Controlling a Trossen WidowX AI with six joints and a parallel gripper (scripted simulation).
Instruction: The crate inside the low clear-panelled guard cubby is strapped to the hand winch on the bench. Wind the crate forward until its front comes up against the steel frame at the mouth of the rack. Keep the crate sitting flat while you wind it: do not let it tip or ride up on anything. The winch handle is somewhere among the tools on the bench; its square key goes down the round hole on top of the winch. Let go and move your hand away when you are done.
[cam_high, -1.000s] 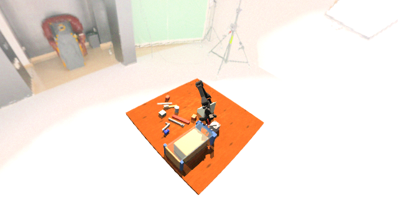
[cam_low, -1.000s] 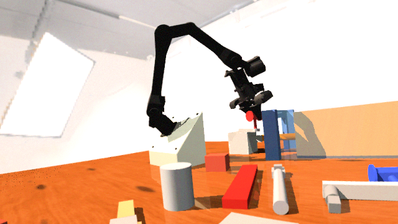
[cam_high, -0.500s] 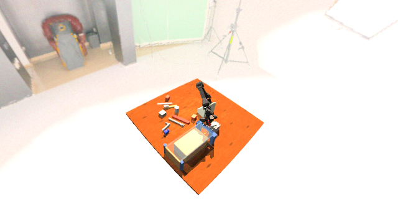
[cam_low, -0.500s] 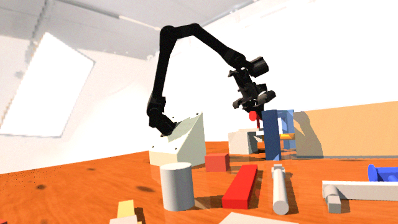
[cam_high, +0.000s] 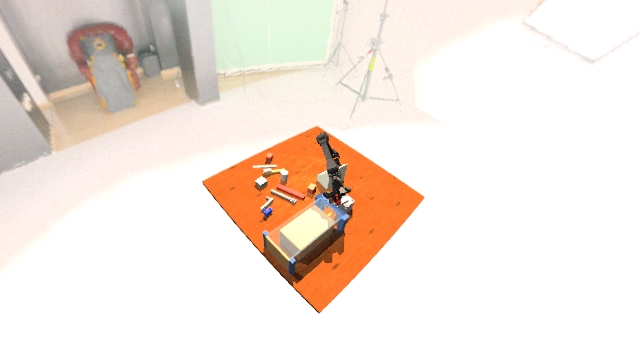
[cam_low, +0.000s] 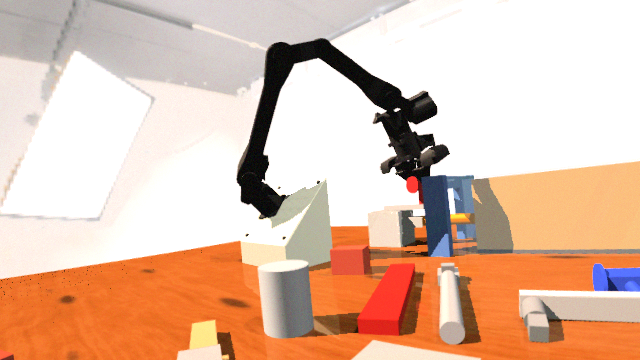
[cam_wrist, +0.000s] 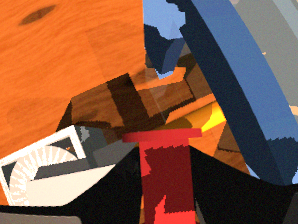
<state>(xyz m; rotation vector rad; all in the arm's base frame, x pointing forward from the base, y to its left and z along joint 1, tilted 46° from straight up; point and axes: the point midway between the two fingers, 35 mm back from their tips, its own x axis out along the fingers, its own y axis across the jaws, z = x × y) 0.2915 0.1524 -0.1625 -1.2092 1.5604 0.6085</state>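
My gripper tip is 60 mm short of the frame and 30 mm above it. The rest, counted from my gripper tip: winch: 120 mm behind, 100 mm below; then red knob: 20 mm to the right, 10 mm behind; then clear-panelled cubby: 300 mm ahead, 20 mm below, 10 mm to the right.
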